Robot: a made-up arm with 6 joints.
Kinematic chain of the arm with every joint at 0, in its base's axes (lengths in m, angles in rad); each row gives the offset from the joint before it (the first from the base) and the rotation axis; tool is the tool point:
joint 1: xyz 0 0 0.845 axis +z
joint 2: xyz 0.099 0 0 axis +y
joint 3: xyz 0 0 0.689 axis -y
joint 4: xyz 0 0 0.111 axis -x
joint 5: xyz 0.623 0 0 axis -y
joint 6: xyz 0.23 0 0 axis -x
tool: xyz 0 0 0
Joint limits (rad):
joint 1: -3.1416..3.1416
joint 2: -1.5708..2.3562
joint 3: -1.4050..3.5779
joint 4: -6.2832..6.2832
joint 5: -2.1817..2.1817
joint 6: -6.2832..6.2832
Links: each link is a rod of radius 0.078 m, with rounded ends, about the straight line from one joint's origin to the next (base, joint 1, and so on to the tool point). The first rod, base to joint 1, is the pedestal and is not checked.
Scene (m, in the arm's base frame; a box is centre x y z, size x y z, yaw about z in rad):
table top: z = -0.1
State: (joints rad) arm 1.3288 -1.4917 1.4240 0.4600 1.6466 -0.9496
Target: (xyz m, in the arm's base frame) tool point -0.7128 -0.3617 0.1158
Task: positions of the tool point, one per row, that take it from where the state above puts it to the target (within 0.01 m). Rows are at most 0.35 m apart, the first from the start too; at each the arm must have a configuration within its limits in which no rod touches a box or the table.
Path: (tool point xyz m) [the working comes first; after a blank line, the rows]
Joints at the target: 0.5799 -1.5708 2.4425 0.4112 1.2765 -0.9496
Straight joint move there: clear.

1: -0.5897 -1.0492 0.5375
2: -0.7165 -0.8443 0.3648
3: -0.7591 -0.6032 0.2207
4: -0.7128 -0.3617 0.1158

